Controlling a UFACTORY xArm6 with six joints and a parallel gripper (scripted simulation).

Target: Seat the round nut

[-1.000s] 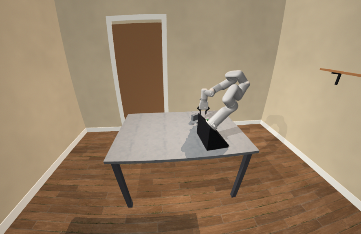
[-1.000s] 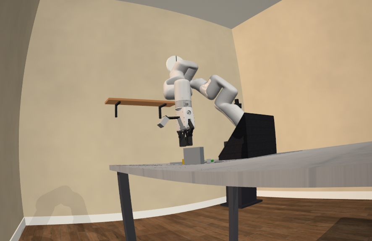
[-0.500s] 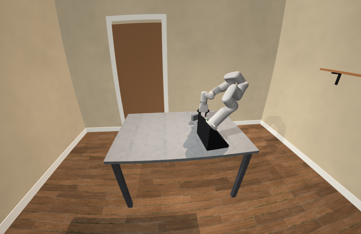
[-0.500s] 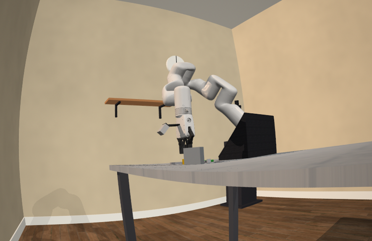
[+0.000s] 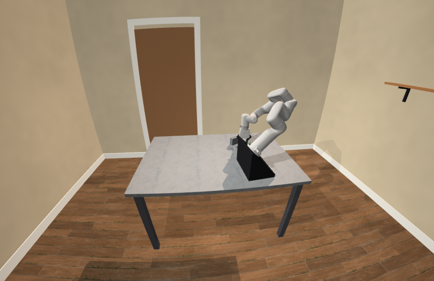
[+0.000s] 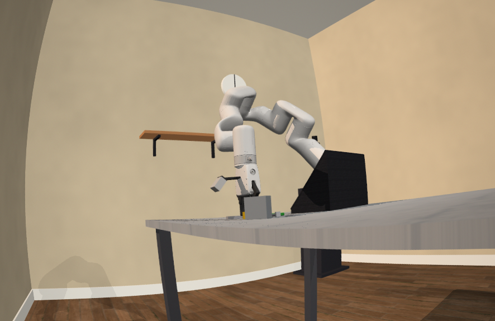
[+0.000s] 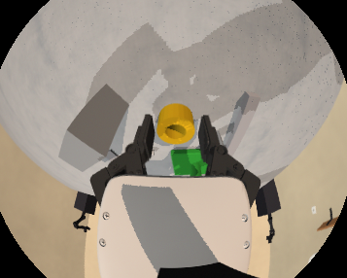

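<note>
The flat grey bar lies 8 cm to the right of my hand, 4 cm behind it and 2 cm below it. From my hand the other things lie so: peg (2 cm below); grey block (9 cm to the left, 2 cm ahead, 1 cm above).
</note>
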